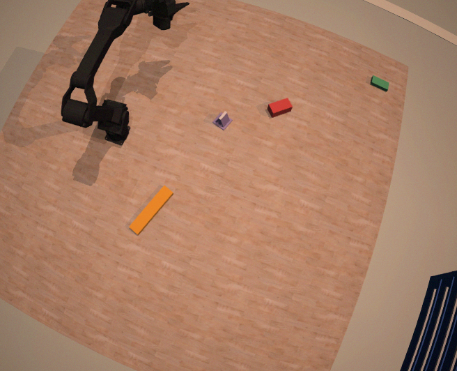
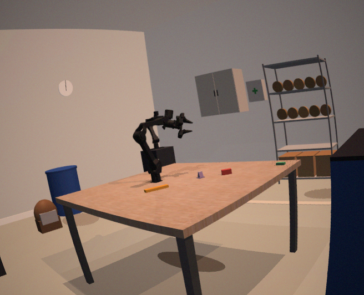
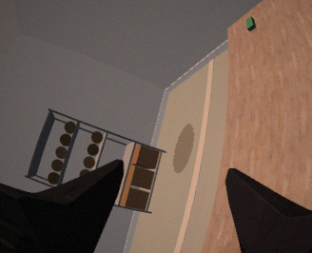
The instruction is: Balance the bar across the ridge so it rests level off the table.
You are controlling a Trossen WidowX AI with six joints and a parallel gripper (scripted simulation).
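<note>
The orange bar lies 90 mm ahead of my gripper tip, 530 mm to the right of it and 330 mm below it. From my gripper tip the other things lie so: red block 330 mm ahead, 100 mm to the right, 320 mm below; then green block 640 mm ahead, 150 mm to the left, 330 mm below.
</note>
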